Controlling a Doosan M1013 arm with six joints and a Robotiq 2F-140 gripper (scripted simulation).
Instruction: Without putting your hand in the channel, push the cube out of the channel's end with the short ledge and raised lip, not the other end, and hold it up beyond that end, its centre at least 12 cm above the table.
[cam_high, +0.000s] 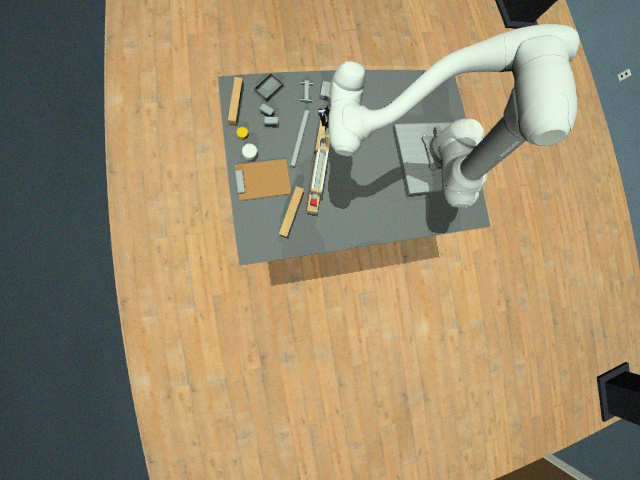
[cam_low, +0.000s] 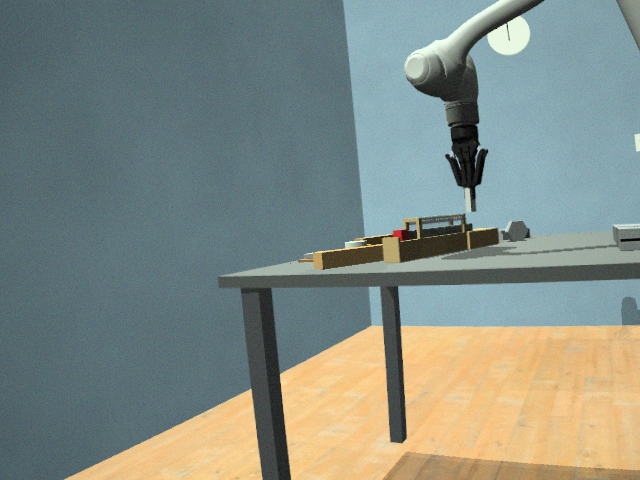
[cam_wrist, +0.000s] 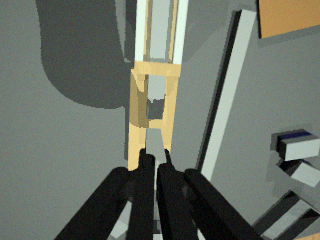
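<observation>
Right now my hand is 110 mm short of the red cube, 300 mm to the right of it and 70 mm above it. The rest, counted from my hand: grey tray (210 mm ahead, 310 mm to the right, 120 mm below); white disc (340 mm ahead, 10 mm to the left, 110 mm below); long grey bar (110 mm ahead, 30 mm to the right, 120 mm below).
</observation>
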